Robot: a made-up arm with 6 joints.
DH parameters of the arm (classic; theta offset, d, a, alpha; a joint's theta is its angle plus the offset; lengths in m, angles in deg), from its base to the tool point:
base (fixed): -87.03 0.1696 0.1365 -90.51
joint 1: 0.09 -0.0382 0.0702 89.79
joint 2: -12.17 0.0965 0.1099 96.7
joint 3: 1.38 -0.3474 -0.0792 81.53
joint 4: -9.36 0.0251 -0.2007 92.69
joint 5: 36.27 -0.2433 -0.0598 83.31
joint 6: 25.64 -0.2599 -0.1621 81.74
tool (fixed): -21.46 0.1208 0 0
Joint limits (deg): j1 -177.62..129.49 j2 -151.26..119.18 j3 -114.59..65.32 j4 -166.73..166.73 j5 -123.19..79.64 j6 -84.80..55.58
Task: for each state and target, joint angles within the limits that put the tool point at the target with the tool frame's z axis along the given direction. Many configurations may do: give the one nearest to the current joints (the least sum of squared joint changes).
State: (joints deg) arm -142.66 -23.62 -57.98 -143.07 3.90 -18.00
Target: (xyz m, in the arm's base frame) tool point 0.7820 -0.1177 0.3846 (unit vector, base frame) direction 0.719 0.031 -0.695
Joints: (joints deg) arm -143.01 6.46 -105.52 -166.73 36.53 6.79
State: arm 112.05 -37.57 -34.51 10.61 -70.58 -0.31
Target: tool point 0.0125 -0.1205 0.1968 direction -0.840 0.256 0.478
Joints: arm 90.89 -38.93 -88.24 -16.89 -117.62 -13.31
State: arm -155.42 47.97 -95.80 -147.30 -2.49 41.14
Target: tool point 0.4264 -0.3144 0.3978 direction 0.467 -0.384 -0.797
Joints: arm -166.79 13.09 -101.46 -127.24 8.83 55.58
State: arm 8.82 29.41 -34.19 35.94 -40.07 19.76
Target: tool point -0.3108 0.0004 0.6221 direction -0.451 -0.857 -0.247
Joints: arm 17.94 54.04 -48.38 35.86 -33.82 7.22
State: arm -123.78 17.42 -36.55 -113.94 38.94 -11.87
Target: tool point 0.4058 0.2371 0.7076 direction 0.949 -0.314 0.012
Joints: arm -151.25 2.20 -42.31 -137.16 11.39 18.96
